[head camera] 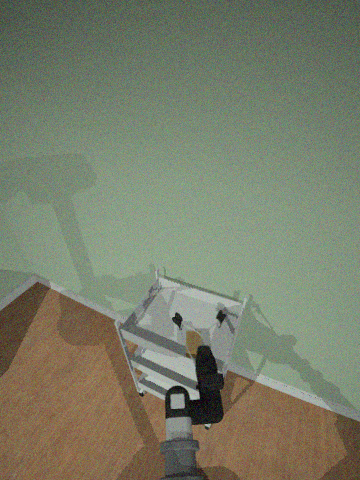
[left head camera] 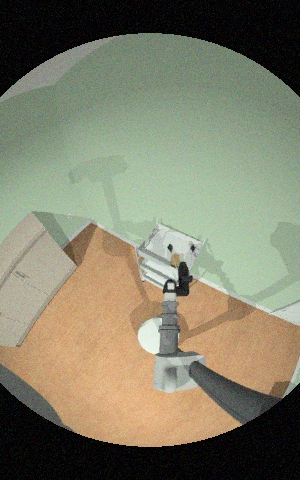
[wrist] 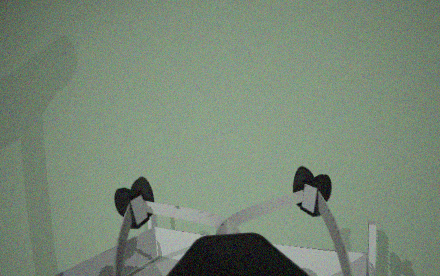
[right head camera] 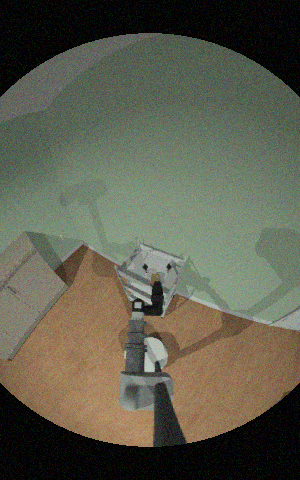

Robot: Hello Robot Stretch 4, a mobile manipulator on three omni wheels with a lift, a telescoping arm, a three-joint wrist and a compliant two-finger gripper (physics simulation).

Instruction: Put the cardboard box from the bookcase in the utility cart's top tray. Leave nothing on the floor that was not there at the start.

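Places are measured from the robot's base along level axes (x ahead, y left, z up), in metres.
Pixels of known places: gripper, fingertip midpoint: (head camera: 198,312) (left head camera: 180,244) (wrist: 222,188) (right head camera: 156,263); robot's base, origin of the base link: (left head camera: 157,334) (right head camera: 146,354).
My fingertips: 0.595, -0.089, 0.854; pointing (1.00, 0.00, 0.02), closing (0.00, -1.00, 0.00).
Ahead of a thing's pixels: the offset from my fingertips to its middle, as dx, dy, dz. "spot": to the spot under its first point. Level surfaces: height alone.
The cardboard box @[-0.011, +0.014, -0.194] (head camera: 194,343) (left head camera: 175,260) (right head camera: 155,277) is a small brown shape in the top tray of the white utility cart @[spot: +0.027, +0.127, -0.219] (head camera: 165,340) (left head camera: 159,258) (right head camera: 135,275), near its front side and partly hidden by the wrist. The box does not show in the wrist view, where part of the cart (wrist: 325,253) shows at the bottom. My gripper (head camera: 199,318) (left head camera: 181,247) (right head camera: 157,267) (wrist: 222,188) is open, its black fingertips wide apart with nothing between them. It hangs above the tray, higher than the box.
The cart stands against the green wall (head camera: 200,150). A beige cabinet @[spot: -0.363, +1.500, -0.463] (left head camera: 37,285) (right head camera: 30,300) stands at the left near the room corner. My arm reaches over the wooden floor @[dz -0.882] (head camera: 75,400). A white round shape (left head camera: 150,336) (right head camera: 156,354) shows below the arm.
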